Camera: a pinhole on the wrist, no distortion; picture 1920 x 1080 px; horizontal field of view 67.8 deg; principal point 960.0 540.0 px. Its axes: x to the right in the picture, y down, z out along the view. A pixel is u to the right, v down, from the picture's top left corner.
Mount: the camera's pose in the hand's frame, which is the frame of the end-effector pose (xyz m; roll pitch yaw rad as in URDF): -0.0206 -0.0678 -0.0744 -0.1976 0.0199 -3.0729
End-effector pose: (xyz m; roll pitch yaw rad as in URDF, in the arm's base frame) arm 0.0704 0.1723 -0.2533 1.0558 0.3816 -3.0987
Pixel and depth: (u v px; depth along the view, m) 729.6 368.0 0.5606
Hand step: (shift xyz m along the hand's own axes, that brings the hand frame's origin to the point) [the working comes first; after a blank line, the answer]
In the camera's frame: -0.0904 -0.0675 0.5606

0.0614 -0.1061 0.4902
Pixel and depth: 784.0 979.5 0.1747
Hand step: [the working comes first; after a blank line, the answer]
In the camera's frame: -0.0215 0.0537 0.1747

0.0036 -0.1533 0.0867
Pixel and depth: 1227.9 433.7 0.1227
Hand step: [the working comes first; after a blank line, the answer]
In the camera's frame: 0.0230 -0.0091 0.1227

-0.0449 -0.0846 0.0472
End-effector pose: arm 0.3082 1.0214 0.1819 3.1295 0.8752 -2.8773
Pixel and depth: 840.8 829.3 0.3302
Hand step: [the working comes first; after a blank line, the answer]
In the camera's frame: -0.0276 0.0669 0.3302

0.0097 -0.1964 0.2367
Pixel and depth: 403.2 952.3 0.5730
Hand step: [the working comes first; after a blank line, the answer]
In the camera's frame: -0.2233 0.1654 0.5730

0.2105 -0.3272 0.4593
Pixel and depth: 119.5 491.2 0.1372
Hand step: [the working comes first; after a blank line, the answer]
In the camera's frame: -0.0807 -0.0047 0.1372

0.0588 -0.0847 0.0626
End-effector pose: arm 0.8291 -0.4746 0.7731 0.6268 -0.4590 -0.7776
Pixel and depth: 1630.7 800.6 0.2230
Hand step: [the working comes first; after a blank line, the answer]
In the camera's frame: 0.1047 0.0407 0.2230

-0.1235 -0.1587 0.1341
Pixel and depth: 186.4 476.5 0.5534
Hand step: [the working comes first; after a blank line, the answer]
In the camera's frame: -0.2997 -0.0246 0.5534

0.2732 -0.1323 0.4789
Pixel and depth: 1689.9 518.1 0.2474
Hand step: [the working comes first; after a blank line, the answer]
In the camera's frame: 0.1264 -0.0038 0.2474

-0.1484 -0.1216 0.1664
